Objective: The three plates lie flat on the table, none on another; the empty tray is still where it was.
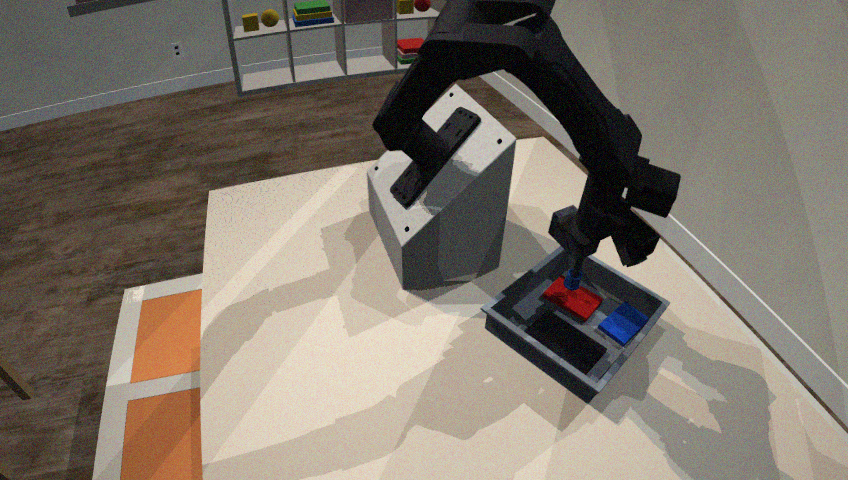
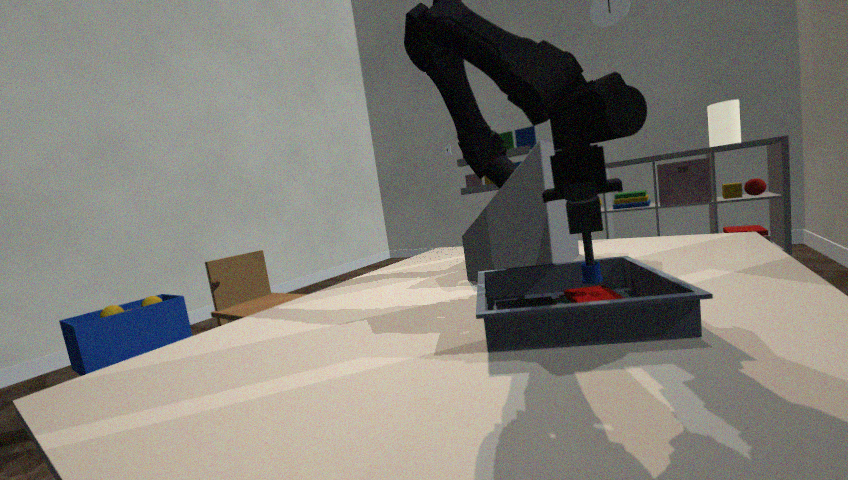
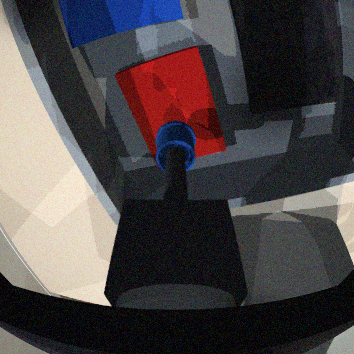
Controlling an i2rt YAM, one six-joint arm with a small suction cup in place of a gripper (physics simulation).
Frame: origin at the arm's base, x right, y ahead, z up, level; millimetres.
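Seen in the pictures: hand, tool point: (image 1: 571,284) (image 2: 592,280) (image 3: 175,138); arm's base, link origin: (image 1: 436,156) (image 2: 518,186).
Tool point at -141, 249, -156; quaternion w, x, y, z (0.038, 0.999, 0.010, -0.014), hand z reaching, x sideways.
Pixels of each thing's top centre, then the offset from my tool point to it, as dx, dy, dz.
- dark grey tray, top centre: (image 3: 235,67) (image 2: 565,279) (image 1: 581,305) +33, +60, +18
- red plate, top centre: (image 3: 174,113) (image 2: 594,295) (image 1: 573,295) -1, +11, -20
- blue plate, top centre: (image 1: 624,321) -44, +104, -20
- black plate, top centre: (image 3: 293,33) (image 2: 527,311) (image 1: 562,343) +84, +86, -19
A dark grey tray (image 1: 534,354) (image 2: 594,325) (image 3: 63,88) stands on the table to the right of the arm's base. Three plates lie flat in it, each apart from the others. They are a red plate (image 1: 578,301) (image 2: 594,293) (image 3: 168,91), a blue plate (image 1: 622,322) (image 3: 119,17) and a black plate (image 1: 564,341) (image 2: 522,300) (image 3: 288,53). My suction cup (image 1: 573,279) (image 2: 592,273) (image 3: 175,144) is inside the tray, right at the red plate's near end. I cannot tell whether it touches the plate. It holds nothing.
The arm's grey pedestal (image 1: 451,209) (image 2: 516,232) stands just left of the tray. Orange floor mats (image 1: 167,334) lie beyond the table's left edge. A shelf unit (image 1: 230,48) (image 2: 778,190), a blue bin (image 2: 125,334) and a brown chair (image 2: 238,280) stand off the table.
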